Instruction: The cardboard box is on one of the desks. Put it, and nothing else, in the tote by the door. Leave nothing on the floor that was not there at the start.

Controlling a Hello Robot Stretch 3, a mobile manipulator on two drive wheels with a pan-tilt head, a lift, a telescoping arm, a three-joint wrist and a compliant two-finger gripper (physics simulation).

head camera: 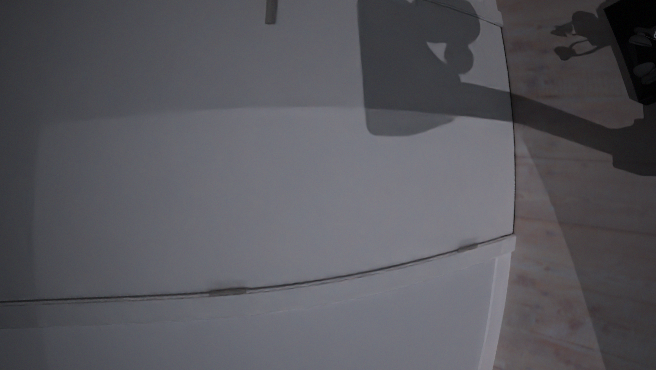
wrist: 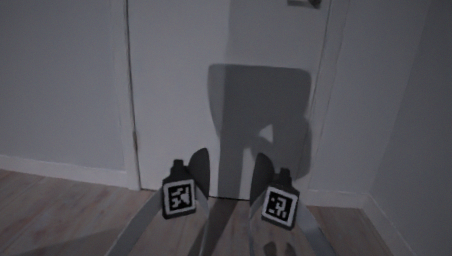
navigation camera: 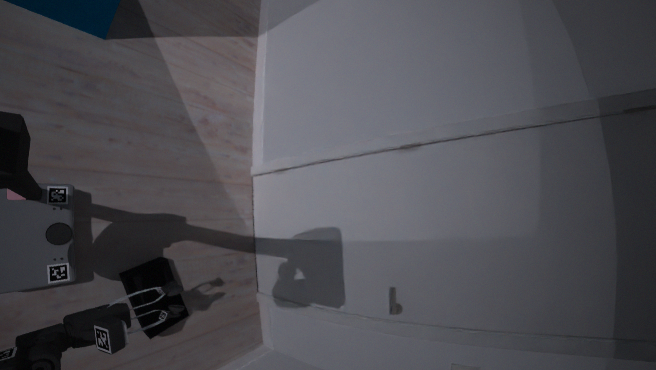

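Where they show: gripper, fingertip midpoint: (head camera: pixel 632 57) (navigation camera: pixel 182 296); robot's base, link origin: (navigation camera: pixel 58 231).
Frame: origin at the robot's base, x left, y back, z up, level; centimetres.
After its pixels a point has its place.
My gripper (head camera: pixel 641 54) @[x -14.8, y -24.3, z 65.8 cm] (navigation camera: pixel 172 300) @[x -14.8, y -24.3, z 65.8 cm] (wrist: pixel 230 168) @[x -14.8, y -24.3, z 65.8 cm] is open, with nothing between its fingertips. In the navigation view it hangs over a black, box-shaped thing at the lower left, possibly the tote (head camera: pixel 622 30) @[x -39.1, y -45.6, z 0.3 cm] (navigation camera: pixel 150 272) @[x -21.6, y -35.0, z 0.3 cm], on the floor in front of the door. Its inside is too dark to make out. The door (head camera: pixel 250 200) @[x 8.4, y -101.3, z 94.8 cm] (navigation camera: pixel 425 200) @[x 4.9, y -101.2, z 106.6 cm] (wrist: pixel 175 100) is pale grey and closed, and stands ahead of the fingers in the wrist view. The cardboard box and the desks do not show.
The door handle (head camera: pixel 271 11) @[x -33.9, y -95.2, z 92.4 cm] (navigation camera: pixel 394 300) @[x -36.2, y -95.4, z 92.9 cm] (wrist: pixel 314 2) shows. My base (navigation camera: pixel 30 240) @[x -1.5, y 7.3, z 16.0 cm] is at the left of the navigation view. A blue surface (navigation camera: pixel 75 17) @[x 87.9, y 3.7, z 7.7 cm] is at its top left. Walls flank the door, and shadows of the robot fall on the door and wooden floor (navigation camera: pixel 125 115) @[x 52.1, y -23.1, z 0.0 cm].
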